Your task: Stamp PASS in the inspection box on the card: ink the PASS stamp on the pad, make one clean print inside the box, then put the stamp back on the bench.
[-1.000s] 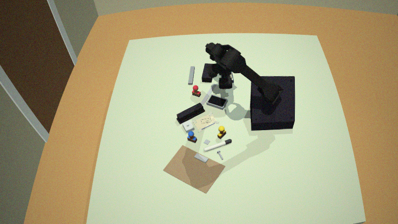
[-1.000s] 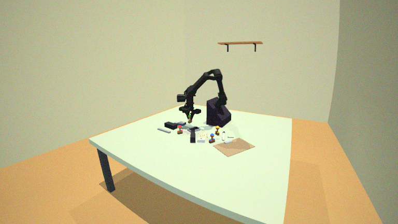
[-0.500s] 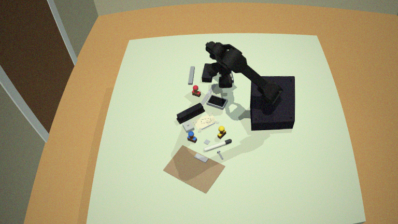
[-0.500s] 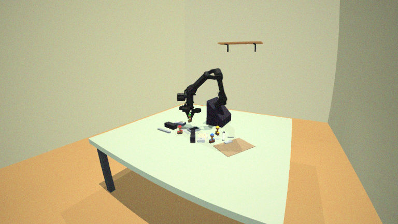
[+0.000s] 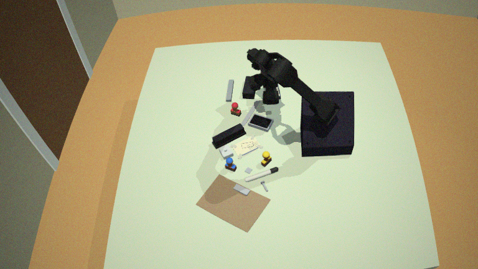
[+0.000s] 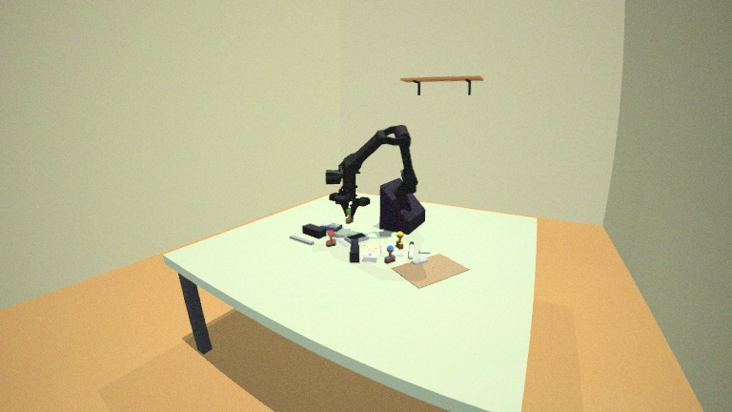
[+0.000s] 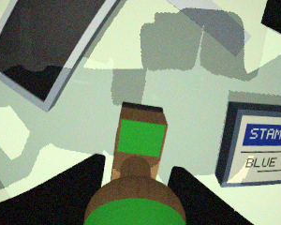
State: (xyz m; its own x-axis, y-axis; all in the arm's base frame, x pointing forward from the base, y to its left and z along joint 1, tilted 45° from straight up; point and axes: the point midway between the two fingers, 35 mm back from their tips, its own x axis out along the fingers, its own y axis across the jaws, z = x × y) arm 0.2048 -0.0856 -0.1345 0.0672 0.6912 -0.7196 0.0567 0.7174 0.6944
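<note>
My gripper tip is 7 cm above the ink pad, 6 cm to the right of it and 5 cm short of it. Also, from my gripper tip: red stamp (15 cm ahead, 6 cm below); then blue-and-white box (11 cm to the right, 6 cm below, 1 cm behind); then green stamp (right at my gripper tip).
</note>
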